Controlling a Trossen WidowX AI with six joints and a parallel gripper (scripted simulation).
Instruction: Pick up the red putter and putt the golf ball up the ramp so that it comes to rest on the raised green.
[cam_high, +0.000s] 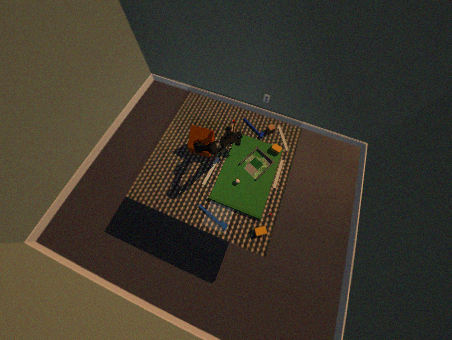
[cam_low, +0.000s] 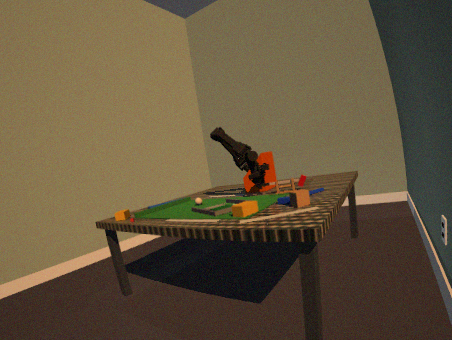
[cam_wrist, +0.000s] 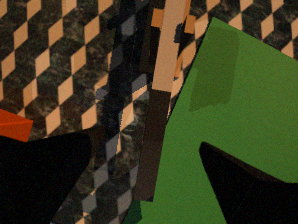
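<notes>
Right now the red putter is 4 cm behind my gripper tip, 11 cm to the left of it and 1 cm above it. From my gripper tip the other things lie so: brown cube 30 cm ahead, 33 cm to the left, 1 cm below; green mat 26 cm ahead, 19 cm to the right, 4 cm below; golf ball 21 cm ahead, 32 cm to the right, 2 cm below.
</notes>
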